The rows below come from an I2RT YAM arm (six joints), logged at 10 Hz.
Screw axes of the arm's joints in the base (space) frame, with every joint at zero. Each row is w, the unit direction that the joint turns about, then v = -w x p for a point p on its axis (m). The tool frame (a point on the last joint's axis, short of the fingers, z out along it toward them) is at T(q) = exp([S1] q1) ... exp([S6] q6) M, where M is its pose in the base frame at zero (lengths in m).
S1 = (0, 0, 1, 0, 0, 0)
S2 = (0, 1, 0, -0.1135, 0, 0.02)
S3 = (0, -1, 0, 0.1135, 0, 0.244)
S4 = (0, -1, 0, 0.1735, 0, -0.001)
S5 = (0, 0, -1, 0, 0.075, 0)
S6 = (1, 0, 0, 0, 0.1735, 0)
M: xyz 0.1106 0 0.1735 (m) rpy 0 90 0 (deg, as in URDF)
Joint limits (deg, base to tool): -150..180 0..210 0..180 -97..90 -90..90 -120..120
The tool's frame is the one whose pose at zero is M.
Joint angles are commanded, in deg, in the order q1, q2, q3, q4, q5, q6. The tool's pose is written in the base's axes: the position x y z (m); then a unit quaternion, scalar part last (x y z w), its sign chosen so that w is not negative. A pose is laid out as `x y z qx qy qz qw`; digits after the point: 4 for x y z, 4 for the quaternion.
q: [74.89, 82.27, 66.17, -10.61, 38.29, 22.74]
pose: 0.1067 0.3105 0.3190 -0.1989 0.7980 0.1892 0.5365
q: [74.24, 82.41, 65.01, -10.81, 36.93, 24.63]
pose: 0.1094 0.3090 0.3107 -0.1938 0.8071 0.1932 0.5232
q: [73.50, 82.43, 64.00, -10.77, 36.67, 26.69]
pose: 0.1130 0.3067 0.3046 -0.1791 0.8146 0.1944 0.5163
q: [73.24, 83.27, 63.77, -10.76, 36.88, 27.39]
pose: 0.1152 0.3084 0.2988 -0.1753 0.8190 0.1884 0.5128
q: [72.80, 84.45, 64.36, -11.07, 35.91, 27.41]
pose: 0.1185 0.3121 0.2952 -0.1800 0.8229 0.1863 0.5057
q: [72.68, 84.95, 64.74, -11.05, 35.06, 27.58]
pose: 0.1194 0.3143 0.2946 -0.1822 0.8241 0.1907 0.5013
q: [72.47, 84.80, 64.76, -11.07, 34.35, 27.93]
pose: 0.1202 0.3137 0.2954 -0.1810 0.8249 0.1962 0.4982
